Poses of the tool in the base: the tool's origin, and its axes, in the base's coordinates. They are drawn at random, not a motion.
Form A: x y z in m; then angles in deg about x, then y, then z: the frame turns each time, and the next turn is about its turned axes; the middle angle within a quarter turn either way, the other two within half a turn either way.
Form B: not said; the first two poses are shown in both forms.
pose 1, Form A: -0.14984 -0.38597 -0.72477 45.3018 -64.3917 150.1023
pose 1, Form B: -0.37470 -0.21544 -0.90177 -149.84; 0.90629 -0.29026 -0.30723 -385.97; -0.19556 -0.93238 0.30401 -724.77; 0 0 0 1
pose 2, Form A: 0.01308 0.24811 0.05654 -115.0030 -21.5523 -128.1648
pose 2, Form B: -0.57472 0.73127 -0.36735 13.08; 0.12659 0.52293 0.84292 248.11; 0.80850 0.43794 -0.39311 56.54; 0 0 0 1
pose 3, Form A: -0.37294 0.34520 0.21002 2.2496 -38.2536 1.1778
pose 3, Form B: 0.78511 -0.01614 -0.61914 -372.94; -0.00376 0.99952 -0.03082 345.20; 0.61934 0.02653 0.78467 210.02; 0 0 0 1
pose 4, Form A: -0.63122 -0.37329 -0.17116 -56.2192 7.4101 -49.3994
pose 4, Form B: 0.64535 0.75292 0.12897 -631.22; -0.49193 0.28046 0.82423 -373.29; 0.58441 -0.59536 0.55137 -171.16; 0 0 0 1
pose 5, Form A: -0.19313 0.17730 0.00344 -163.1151 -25.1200 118.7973
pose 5, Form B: -0.43615 -0.79345 -0.42452 -193.13; -0.89795 0.35289 0.26298 177.30; -0.05885 0.49589 -0.86639 3.44; 0 0 0 1
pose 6, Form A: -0.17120 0.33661 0.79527 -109.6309 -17.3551 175.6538
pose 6, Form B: -0.95173 -0.07233 -0.29829 -171.20; -0.30561 0.31370 0.89900 336.61; 0.02855 0.94676 -0.32066 795.27; 0 0 0 1
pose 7, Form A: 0.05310 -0.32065 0.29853 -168.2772 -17.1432 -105.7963
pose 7, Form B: -0.26012 0.91948 -0.29476 53.10; 0.92586 0.32417 0.19415 -320.65; 0.27407 -0.22241 -0.93564 298.53; 0 0 0 1
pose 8, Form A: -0.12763 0.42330 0.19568 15.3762 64.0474 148.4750
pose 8, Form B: -0.37304 -0.22882 0.89916 -127.63; 0.30093 -0.94656 -0.11604 423.30; 0.87766 0.22729 0.42196 195.68; 0 0 0 1
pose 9, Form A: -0.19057 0.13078 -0.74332 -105.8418 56.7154 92.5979
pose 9, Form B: -0.02488 -0.54823 0.83595 -190.57; -0.23625 0.81575 0.52795 130.78; -0.97137 -0.18436 -0.14981 -743.32; 0 0 0 1
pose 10, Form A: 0.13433 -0.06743 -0.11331 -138.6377 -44.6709 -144.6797
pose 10, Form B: -0.58026 0.41115 -0.70303 134.33; 0.05486 0.88099 0.46995 -67.43; 0.81258 0.23412 -0.53376 -113.31; 0 0 0 1
